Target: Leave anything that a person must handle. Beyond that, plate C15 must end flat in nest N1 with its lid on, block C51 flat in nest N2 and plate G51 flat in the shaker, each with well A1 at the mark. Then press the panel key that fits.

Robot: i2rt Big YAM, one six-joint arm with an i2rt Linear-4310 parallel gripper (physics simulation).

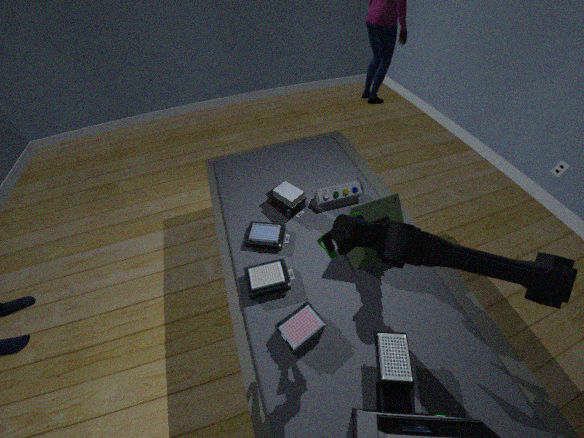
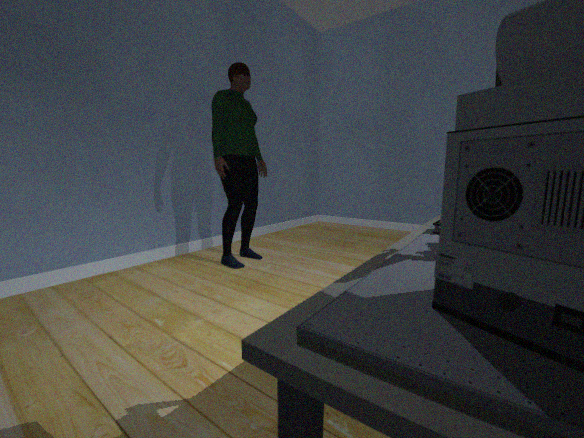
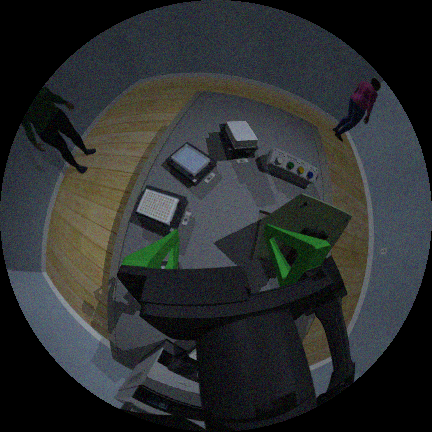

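A white-topped plate lies on a dark base at the back. A pale blue plate and a cream well plate lie in dark holders along the left side. A pink well plate sits turned, nearer the front. A white gridded block or plate sits on a dark support before the instrument. The key panel has white, green, yellow and blue keys. Labels and A1 marks are unreadable. My gripper is open and empty above the table, right of the holders.
A greenish sheet stands beside my gripper, right of the holders. A grey instrument stands at the front. A person in magenta and one in green stand off the table.
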